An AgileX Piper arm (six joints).
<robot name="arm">
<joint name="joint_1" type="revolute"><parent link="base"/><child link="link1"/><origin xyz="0.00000 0.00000 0.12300" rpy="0.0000 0.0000 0.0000"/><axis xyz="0 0 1"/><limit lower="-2.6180" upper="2.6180"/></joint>
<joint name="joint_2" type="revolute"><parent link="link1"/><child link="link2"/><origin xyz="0.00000 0.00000 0.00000" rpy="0.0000 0.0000 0.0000"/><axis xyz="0 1 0"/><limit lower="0.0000" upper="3.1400"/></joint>
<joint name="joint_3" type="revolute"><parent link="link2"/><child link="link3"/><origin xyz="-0.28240 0.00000 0.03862" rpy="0.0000 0.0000 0.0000"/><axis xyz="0 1 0"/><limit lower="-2.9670" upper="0.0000"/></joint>
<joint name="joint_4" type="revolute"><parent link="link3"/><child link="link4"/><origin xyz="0.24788 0.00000 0.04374" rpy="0.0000 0.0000 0.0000"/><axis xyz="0.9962 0 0.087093"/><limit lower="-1.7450" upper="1.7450"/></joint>
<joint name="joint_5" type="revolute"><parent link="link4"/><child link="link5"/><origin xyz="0.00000 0.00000 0.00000" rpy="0.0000 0.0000 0.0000"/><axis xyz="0 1 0"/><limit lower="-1.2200" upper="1.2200"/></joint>
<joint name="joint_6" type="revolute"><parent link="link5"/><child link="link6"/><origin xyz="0.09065 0.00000 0.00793" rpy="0.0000 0.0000 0.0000"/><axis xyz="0.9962 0 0.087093"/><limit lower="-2.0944" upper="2.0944"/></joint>
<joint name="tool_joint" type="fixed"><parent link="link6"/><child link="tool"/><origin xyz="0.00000 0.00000 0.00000" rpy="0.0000 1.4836 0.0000"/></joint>
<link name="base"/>
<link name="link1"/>
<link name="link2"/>
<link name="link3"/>
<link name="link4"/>
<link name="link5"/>
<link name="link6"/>
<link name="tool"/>
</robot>
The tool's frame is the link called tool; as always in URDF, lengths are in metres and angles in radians.
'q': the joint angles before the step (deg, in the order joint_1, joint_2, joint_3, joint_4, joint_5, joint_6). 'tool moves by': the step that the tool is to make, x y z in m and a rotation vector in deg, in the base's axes. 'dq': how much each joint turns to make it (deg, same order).
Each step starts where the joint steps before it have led.
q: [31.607 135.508 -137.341 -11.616 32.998 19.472]
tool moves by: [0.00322 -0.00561 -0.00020 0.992 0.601 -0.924]
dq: [-0.717 -0.001 0.003 0.609 0.065 0.618]
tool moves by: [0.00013 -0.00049 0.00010 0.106 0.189 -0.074]
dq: [-0.062 0.003 -0.072 0.184 0.180 0.001]
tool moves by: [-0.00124 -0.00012 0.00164 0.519 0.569 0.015]
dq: [0.000 -0.250 -0.002 0.752 0.480 -0.022]
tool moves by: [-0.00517 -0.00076 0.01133 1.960 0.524 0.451]
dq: [0.000 -1.316 0.004 2.432 0.721 -0.528]
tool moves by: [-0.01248 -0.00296 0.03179 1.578 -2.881 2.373]
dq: [0.063 -3.356 -0.001 3.637 -0.160 -4.060]
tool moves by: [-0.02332 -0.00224 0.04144 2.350 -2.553 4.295]
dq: [0.436 -4.712 0.004 6.757 1.270 -6.266]
